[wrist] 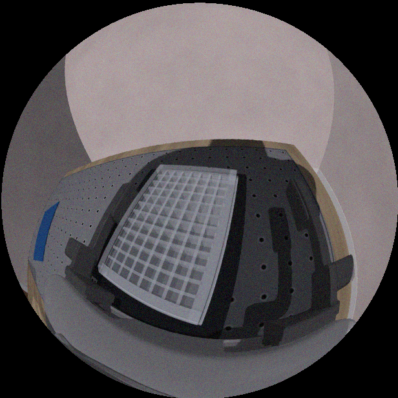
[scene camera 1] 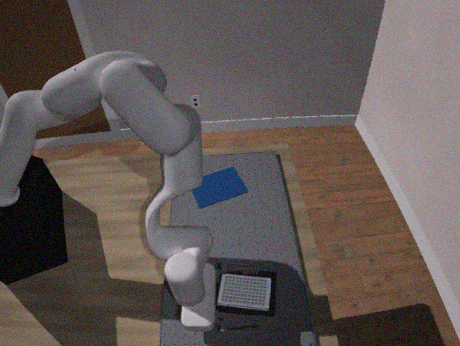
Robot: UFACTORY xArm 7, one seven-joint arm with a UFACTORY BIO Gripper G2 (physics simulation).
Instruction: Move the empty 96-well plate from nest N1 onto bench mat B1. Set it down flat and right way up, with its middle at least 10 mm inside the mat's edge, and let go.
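Places are measured from the arm's base along level axes (x ahead, y left, z up), in metres.
Pixels of known places: end effector, tool point: [scene camera 1: 252, 299].
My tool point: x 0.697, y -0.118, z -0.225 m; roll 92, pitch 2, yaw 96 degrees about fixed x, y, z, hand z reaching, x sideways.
Behind a point stands the place of what it marks.
The white 96-well plate [scene camera 1: 245, 291] @(y -0.099, x 0.680, z -0.224 m) [wrist: 175, 225] sits flat, wells up, in the black nest [scene camera 1: 273, 295] @(y -0.101, x 0.751, z -0.238 m) [wrist: 234, 250] near the front of the bench. My gripper [scene camera 1: 255, 296] @(y -0.118, x 0.697, z -0.225 m) [wrist: 213, 192] is wide open and empty. Its fingers reach out above the nest area, one on each side of the plate. In the wrist view the left finger is close to the plate's left edge and the right finger is well apart from its right edge. The finger height above the plate is hard to tell. The blue bench mat [scene camera 1: 220, 187] @(y 0.266, x 0.575, z -0.247 m) [wrist: 46, 232] lies flat farther back, its left corner partly behind my arm.
The grey perforated bench [scene camera 1: 255, 225] @(y 0.122, x 0.696, z -0.249 m) [wrist: 95, 192] carries the nest and the mat. My arm [scene camera 1: 182, 170] @(y 0.001, x 0.557, z 0.099 m) arches over its left side. A black block [scene camera 1: 30, 230] @(y -0.068, x 0.117, z -0.076 m) stands on the floor at the left. Dark shadows cover the bench around the nest.
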